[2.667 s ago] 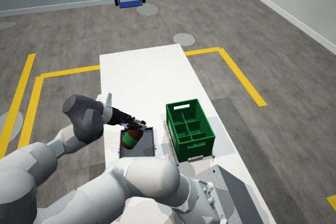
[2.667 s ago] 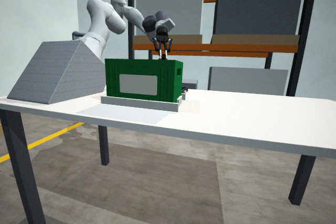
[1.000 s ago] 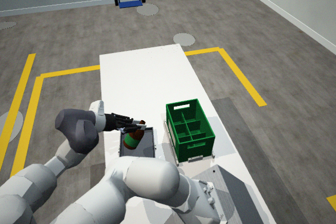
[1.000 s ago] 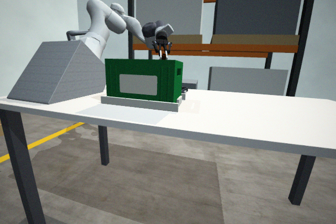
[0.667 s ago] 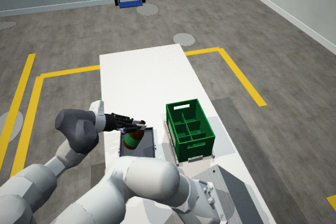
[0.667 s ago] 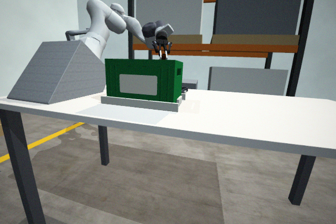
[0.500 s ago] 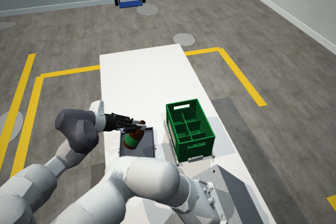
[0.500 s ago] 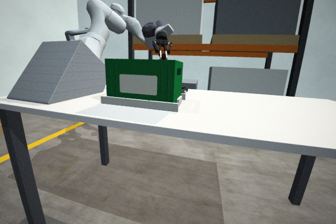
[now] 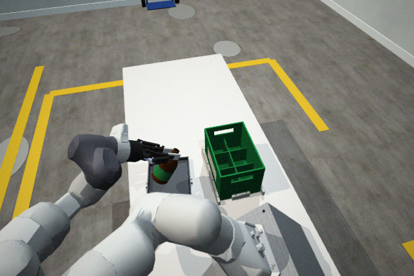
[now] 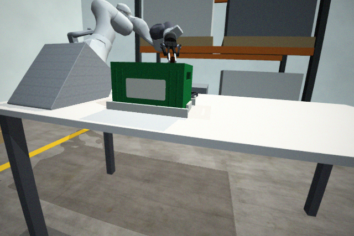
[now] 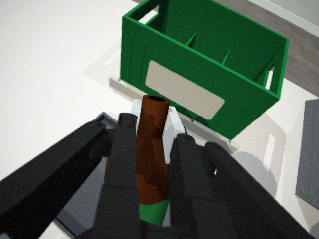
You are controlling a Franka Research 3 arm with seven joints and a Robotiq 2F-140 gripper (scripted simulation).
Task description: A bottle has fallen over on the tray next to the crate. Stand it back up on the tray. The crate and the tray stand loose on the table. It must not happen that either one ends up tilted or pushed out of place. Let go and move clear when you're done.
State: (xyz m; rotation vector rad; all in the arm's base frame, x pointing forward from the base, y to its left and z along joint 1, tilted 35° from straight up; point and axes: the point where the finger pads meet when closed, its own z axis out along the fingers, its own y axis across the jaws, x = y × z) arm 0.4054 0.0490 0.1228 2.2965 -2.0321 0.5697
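My hand is 1 cm past the brown bottle, 2 cm to the right of it and 5 cm above it. Round my hand: grey tray 1 cm ahead, 3 cm to the left, 20 cm below; then green crate 3 cm behind, 26 cm to the right, 13 cm below.
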